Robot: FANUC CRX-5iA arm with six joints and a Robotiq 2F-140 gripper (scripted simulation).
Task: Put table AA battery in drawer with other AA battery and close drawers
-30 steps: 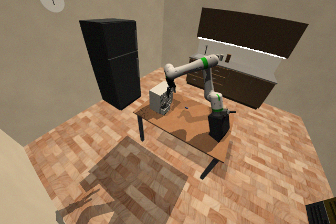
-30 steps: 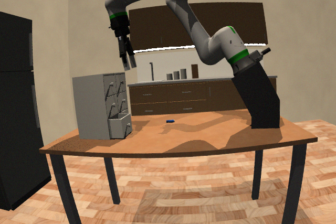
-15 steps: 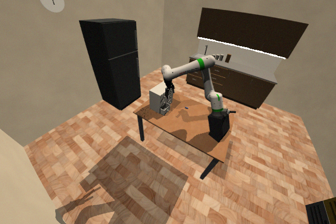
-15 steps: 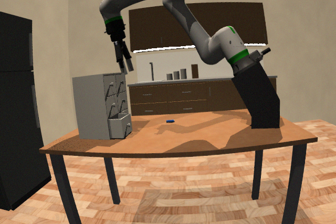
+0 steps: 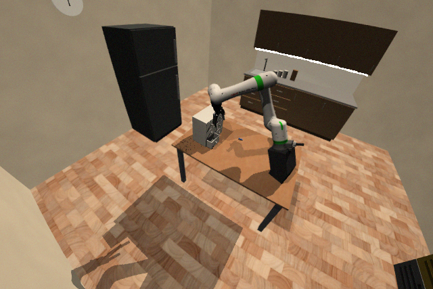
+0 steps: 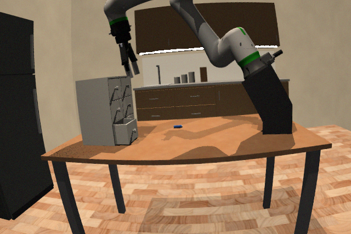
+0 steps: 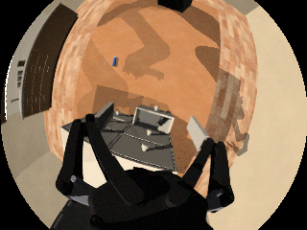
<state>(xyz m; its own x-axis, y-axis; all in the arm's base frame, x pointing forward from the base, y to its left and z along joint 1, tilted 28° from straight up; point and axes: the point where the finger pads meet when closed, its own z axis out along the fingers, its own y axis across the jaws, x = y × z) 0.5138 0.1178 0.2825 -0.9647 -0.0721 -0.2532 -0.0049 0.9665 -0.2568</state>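
Right now my hand is 160 mm past the blue AA battery, 260 mm to the left of it and 310 mm above it.
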